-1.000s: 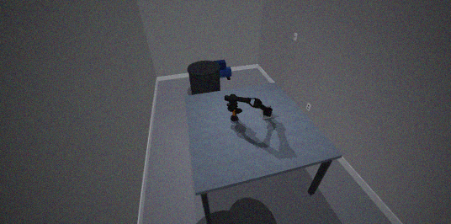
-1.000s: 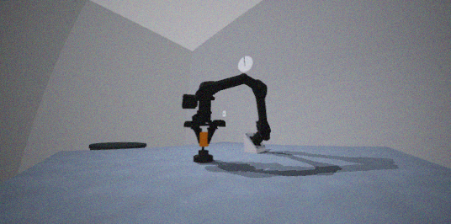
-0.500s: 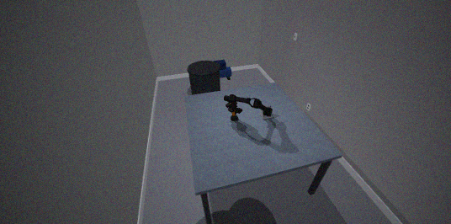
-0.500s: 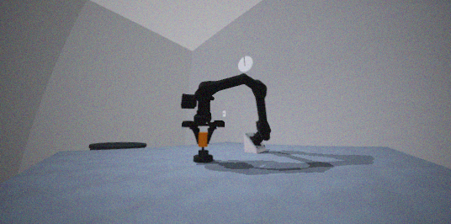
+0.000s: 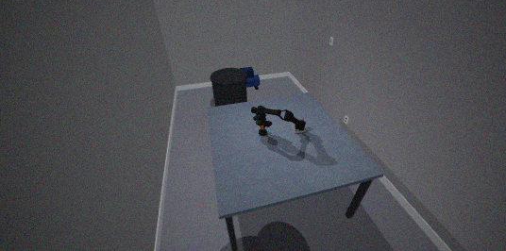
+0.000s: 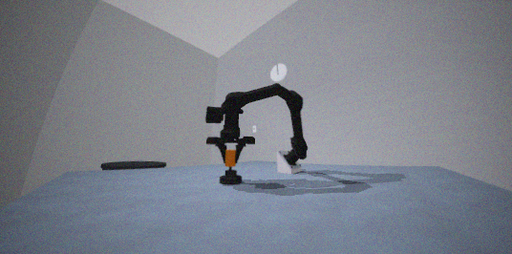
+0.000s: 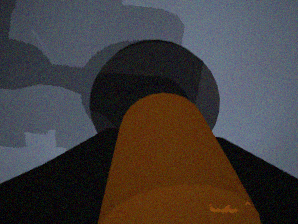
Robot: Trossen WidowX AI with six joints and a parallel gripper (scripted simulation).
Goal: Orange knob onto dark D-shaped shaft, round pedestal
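My gripper tip is now 40 mm above the dark round pedestal. From my gripper tip the other things lie so: orange knob (20 mm above).
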